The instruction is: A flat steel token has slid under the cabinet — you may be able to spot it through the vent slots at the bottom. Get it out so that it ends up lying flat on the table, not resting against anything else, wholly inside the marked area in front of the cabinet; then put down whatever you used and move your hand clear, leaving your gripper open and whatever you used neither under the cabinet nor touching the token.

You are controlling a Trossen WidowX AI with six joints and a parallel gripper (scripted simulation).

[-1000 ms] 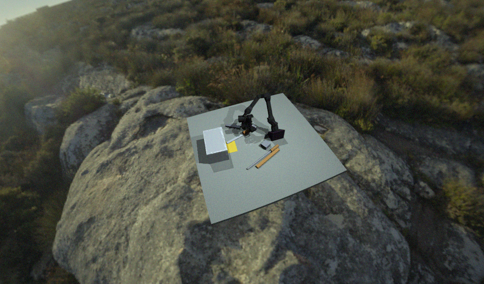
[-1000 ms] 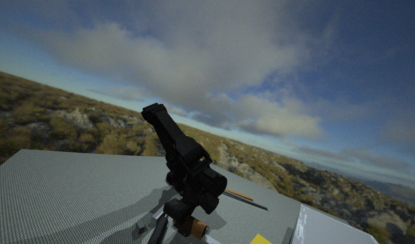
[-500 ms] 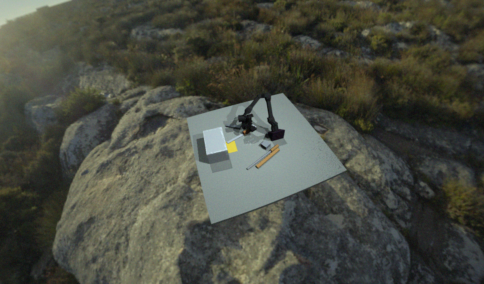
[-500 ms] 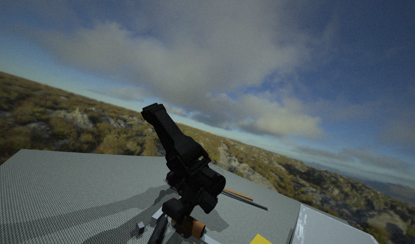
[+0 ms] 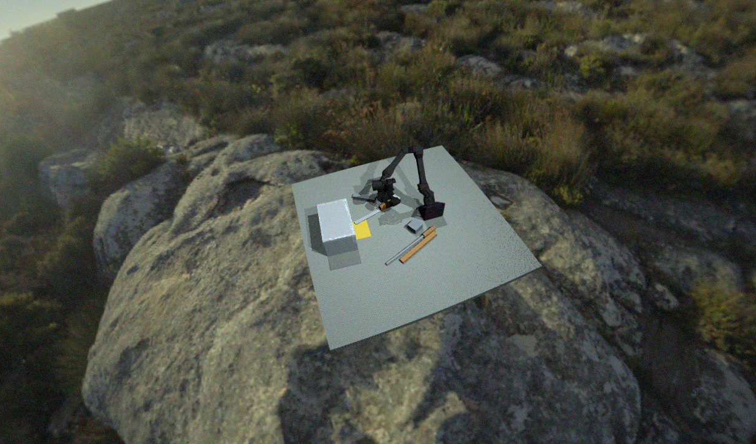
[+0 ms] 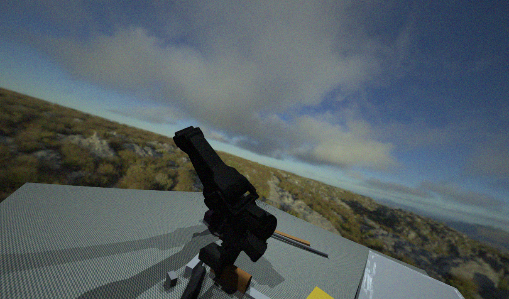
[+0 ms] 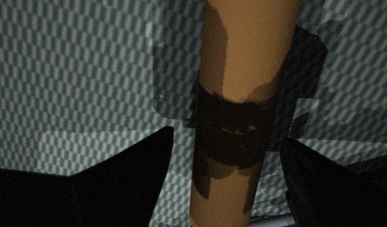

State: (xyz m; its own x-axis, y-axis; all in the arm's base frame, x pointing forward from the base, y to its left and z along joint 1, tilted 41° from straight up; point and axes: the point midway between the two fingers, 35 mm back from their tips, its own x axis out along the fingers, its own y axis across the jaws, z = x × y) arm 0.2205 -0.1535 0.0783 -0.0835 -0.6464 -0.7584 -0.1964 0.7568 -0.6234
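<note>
My gripper tip is now 7 cm past the grey bar and 4 cm to the left of it. From my gripper tip the other things lie so: grey block (25 cm to the left, 7 cm behind, 1 cm above); small grey cube (12 cm to the right, 5 cm behind); wooden stick (39 cm to the left, 2 cm behind).
</note>
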